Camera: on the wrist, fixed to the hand. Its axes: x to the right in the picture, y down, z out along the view.
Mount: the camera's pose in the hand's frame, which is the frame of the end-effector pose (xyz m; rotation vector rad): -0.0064 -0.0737 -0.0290 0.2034 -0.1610 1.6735
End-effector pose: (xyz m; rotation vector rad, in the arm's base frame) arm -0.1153 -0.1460 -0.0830 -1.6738 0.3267 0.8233
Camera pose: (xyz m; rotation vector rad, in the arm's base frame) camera -0.0647 -0.1540 -0.0222 -0.8212 1.7158 1.9696
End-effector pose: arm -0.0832 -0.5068 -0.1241 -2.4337 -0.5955 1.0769
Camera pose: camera -0.0808 -0.4551 -0.0638 2.0580 -1.5645 -1.4592
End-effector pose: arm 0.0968 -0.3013 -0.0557 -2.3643 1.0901 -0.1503
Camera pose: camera 0.1333 -0.2692 0.0071 -0.6850 2.3373 0.4839
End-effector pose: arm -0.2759 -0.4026 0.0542 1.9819 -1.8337 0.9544
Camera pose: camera -0.2130 -0.3684 0.0886 -0.0557 2.4592 -0.8924
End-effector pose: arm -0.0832 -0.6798 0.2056 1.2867 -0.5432 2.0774
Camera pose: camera -0.0484 -0.6104 0.1885 -0.6354 1.1188 -1.8381
